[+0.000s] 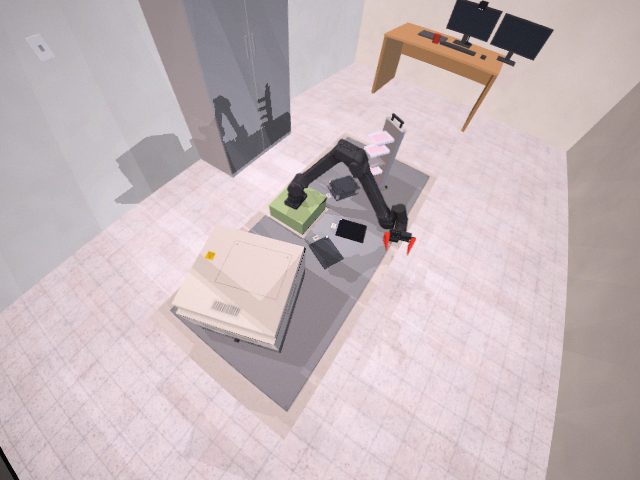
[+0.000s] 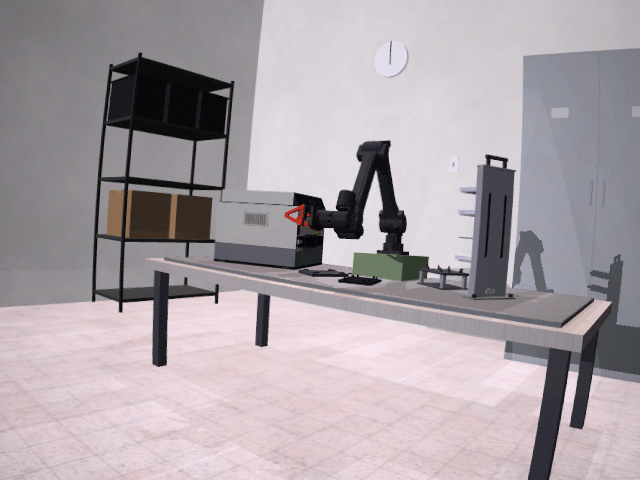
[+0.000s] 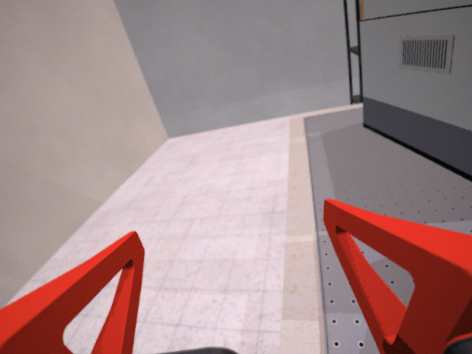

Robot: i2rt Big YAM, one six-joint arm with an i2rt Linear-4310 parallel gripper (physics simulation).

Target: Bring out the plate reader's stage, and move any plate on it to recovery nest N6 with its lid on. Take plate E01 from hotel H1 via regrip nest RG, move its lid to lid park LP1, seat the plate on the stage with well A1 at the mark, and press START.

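Frame: origin at the arm's base, x right, y down, z ahead, level; centimetres.
Where they show: gripper, fingertip midpoint: (image 1: 397,252) (image 2: 290,216) (image 3: 231,226); arm's base, origin of the base link: (image 1: 296,199) (image 2: 392,254).
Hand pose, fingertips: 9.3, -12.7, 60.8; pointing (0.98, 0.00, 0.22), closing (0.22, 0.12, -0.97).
Things, the pixels of their centre, and the offset from my fingertips, as dx, dy, dz. Level surfaces: height alone.
- cream plate reader, body centre: (image 1: 250,287) (image 2: 272,228) +46.5, +5.6, -47.0
- grey hotel, body centre: (image 2: 485,226) (image 1: 380,154) -57.1, -1.5, -32.1
- highest plate, body centre: (image 1: 380,137) -53.7, -14.2, -34.3
- black holder, body centre: (image 2: 360,279) (image 1: 351,230) -13.9, +20.8, -26.0
- dark grey flat holder, body centre: (image 2: 323,272) (image 1: 326,251) +6.1, +20.9, -31.4
- grey mat, its level: dy +21.8
The cream plate reader (image 1: 248,284) (image 2: 258,232) (image 3: 425,90) stands at one table end; no extended stage or START button can be made out. The grey hotel (image 1: 394,147) (image 2: 496,232) stands at the other end, with pink-topped plates on its shelves, the highest plate (image 1: 381,137) near its top. Between them are a black holder (image 1: 351,230) (image 2: 360,280), a dark grey flat holder (image 1: 325,251) (image 2: 321,272) and a legged stand (image 1: 343,187) (image 2: 443,279); their labels are unreadable. My gripper (image 1: 398,251) (image 2: 287,214) (image 3: 231,226) is open and empty, high over the table's long edge.
The arm stands on a green block (image 1: 305,212) (image 2: 378,266) between reader and hotel. A grey mat (image 1: 320,320) (image 3: 345,150) covers most of the table. A tall cabinet (image 1: 206,62) (image 2: 560,170), a desk (image 1: 439,54) and a black shelf unit (image 2: 125,206) stand away from the table.
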